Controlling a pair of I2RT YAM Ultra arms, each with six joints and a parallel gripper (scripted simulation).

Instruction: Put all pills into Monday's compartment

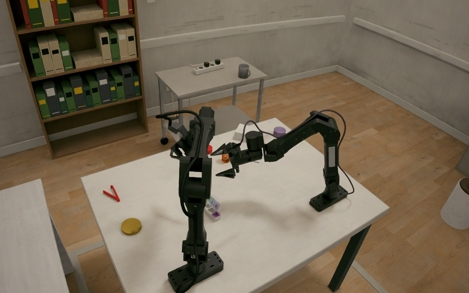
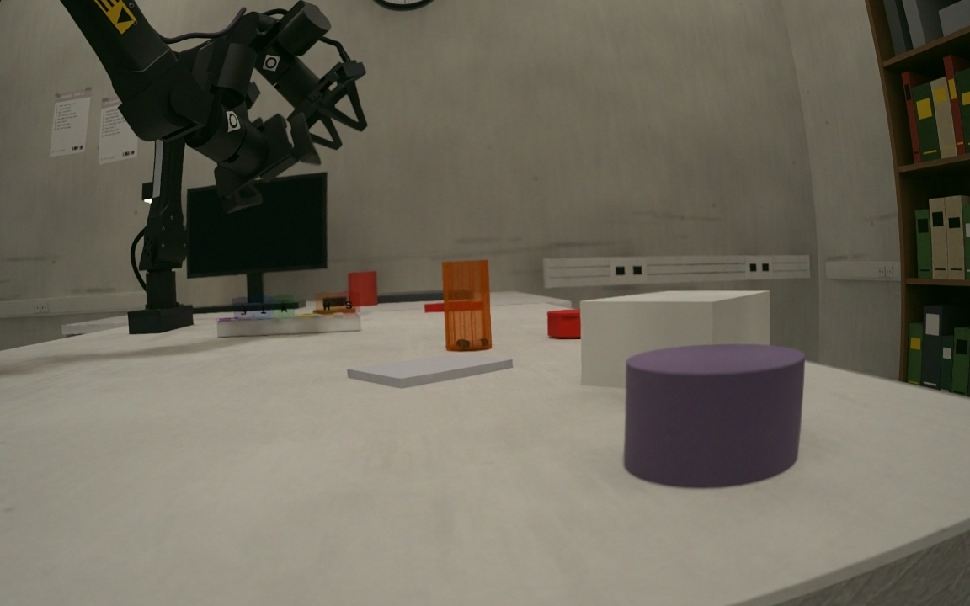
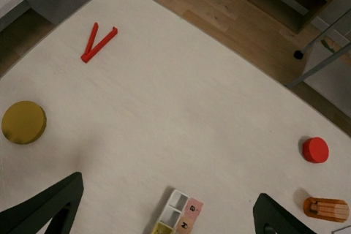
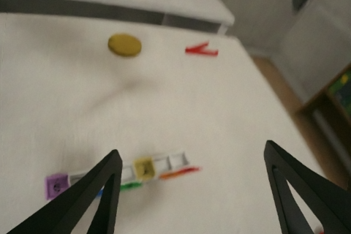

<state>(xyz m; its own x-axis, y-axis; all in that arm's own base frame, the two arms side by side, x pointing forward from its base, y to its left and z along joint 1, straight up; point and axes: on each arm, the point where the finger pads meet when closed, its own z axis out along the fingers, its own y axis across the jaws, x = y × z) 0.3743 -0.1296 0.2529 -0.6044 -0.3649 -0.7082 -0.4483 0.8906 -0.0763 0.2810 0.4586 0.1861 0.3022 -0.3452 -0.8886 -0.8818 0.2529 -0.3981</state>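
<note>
The orange pill bottle is 32 cm to the right of my left hand, 26 cm below it and 12 cm ahead of it. The rest, counted from my left hand: flat white card (46 cm to the right, 28 cm below, 7 cm ahead); red cap (28 cm to the right, 27 cm below, 24 cm ahead); yellow disc (27 cm below, 26 cm to the left, 4 cm behind).
</note>
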